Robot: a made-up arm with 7 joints.
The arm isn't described. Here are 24 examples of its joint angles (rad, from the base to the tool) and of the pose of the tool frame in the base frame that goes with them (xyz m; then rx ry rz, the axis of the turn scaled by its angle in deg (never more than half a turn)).
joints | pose
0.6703 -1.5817 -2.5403 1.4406 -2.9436 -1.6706 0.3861 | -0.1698 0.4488 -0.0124 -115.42 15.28 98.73
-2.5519 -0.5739 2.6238 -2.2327 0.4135 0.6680 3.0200 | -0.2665 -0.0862 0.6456 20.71 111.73 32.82
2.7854 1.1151 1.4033 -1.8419 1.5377 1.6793 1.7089 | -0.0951 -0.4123 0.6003 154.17 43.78 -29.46
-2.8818 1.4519 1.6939 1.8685 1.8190 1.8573 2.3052 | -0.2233 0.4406 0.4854 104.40 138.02 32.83
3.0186 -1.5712 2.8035 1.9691 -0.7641 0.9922 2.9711 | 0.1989 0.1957 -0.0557 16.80 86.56 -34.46
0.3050 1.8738 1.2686 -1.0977 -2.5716 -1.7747 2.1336 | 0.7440 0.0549 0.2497 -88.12 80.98 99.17
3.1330 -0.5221 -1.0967 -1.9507 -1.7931 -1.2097 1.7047 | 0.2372 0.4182 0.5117 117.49 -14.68 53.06
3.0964 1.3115 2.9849 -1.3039 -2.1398 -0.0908 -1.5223 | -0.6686 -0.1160 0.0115 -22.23 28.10 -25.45
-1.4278 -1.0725 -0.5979 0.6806 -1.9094 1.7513 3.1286 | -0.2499 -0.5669 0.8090 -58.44 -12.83 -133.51
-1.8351 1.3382 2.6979 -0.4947 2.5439 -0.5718 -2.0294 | -0.2973 0.8462 0.3369 69.23 -77.91 70.54
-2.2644 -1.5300 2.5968 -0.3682 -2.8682 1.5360 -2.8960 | 0.4271 -0.6693 0.5321 -135.38 98.89 -35.14
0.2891 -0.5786 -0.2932 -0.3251 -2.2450 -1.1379 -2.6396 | -0.5467 0.0500 1.0014 -127.27 73.78 24.82
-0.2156 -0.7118 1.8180 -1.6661 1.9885 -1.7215 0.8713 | -0.2430 0.3159 0.7383 -147.45 -49.67 27.87
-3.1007 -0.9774 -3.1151 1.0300 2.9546 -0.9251 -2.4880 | 0.7514 -0.0364 0.3059 19.06 4.46 -150.13
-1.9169 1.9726 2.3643 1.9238 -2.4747 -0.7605 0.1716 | 0.1340 0.4224 0.5242 -146.66 -45.95 4.90
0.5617 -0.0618 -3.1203 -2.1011 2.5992 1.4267 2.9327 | 0.2895 -0.1340 0.4995 33.90 12.73 -53.31
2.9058 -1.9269 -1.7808 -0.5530 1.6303 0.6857 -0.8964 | 0.7491 0.4264 0.1265 92.34 -72.96 -23.61
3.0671 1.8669 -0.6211 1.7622 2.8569 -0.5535 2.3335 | -0.1687 -0.2677 -0.1417 -6.69 -74.40 -44.41
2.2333 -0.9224 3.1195 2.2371 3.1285 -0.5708 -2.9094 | 0.1832 0.2378 0.1012 -38.00 -12.15 -110.51
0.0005 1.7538 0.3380 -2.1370 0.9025 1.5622 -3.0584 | 0.3292 0.0378 0.6305 -47.03 -110.98 -27.62
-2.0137 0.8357 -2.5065 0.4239 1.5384 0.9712 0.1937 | -0.3944 0.4380 0.9568 3.21 97.49 -10.96
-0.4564 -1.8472 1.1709 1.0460 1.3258 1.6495 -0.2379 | -0.3880 -0.6079 0.1876 -33.27 -26.24 69.19
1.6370 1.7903 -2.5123 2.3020 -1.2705 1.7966 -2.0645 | 0.0894 -0.2227 0.5227 -126.77 38.06 -98.45
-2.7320 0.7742 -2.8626 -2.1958 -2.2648 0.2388 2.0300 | -0.2933 0.2524 0.1543 -2.26 -27.04 128.81
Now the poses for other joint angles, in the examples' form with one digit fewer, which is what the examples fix.
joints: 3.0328 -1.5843 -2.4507 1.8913 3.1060 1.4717 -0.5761
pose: 0.410 -0.229 -0.008 -13.1 -71.1 -1.4
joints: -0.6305 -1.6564 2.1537 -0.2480 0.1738 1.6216 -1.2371
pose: -0.700 -0.479 0.222 -32.1 -35.0 -41.6
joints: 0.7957 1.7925 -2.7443 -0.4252 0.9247 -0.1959 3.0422
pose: 0.509 -0.644 -0.075 17.9 -75.1 -150.6
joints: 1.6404 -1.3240 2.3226 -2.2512 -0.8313 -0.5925 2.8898
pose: 0.284 0.047 0.534 -81.8 33.7 90.6
